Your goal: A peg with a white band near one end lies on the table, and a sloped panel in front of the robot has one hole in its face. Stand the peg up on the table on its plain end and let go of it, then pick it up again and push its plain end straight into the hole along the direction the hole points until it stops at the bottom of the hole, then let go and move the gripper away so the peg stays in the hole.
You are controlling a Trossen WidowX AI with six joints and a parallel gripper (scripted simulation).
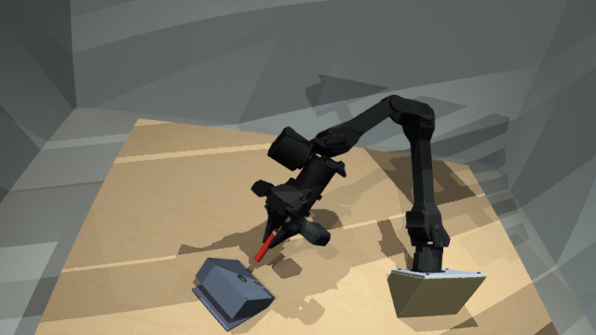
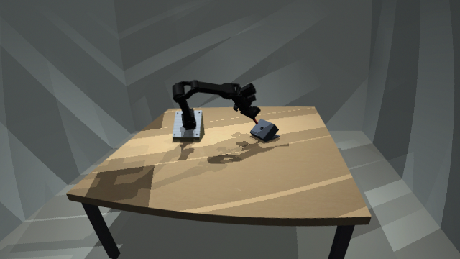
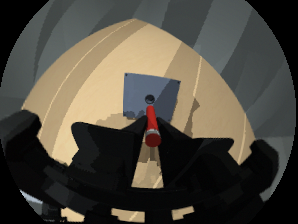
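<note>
Now: the sloped panel 9 cm below my gripper tip, 6 cm ahead of it and 4 cm to the left of it. From my gripper tip the other things lie so: red peg 1 cm to the right, 1 cm behind, 1 cm above.
</note>
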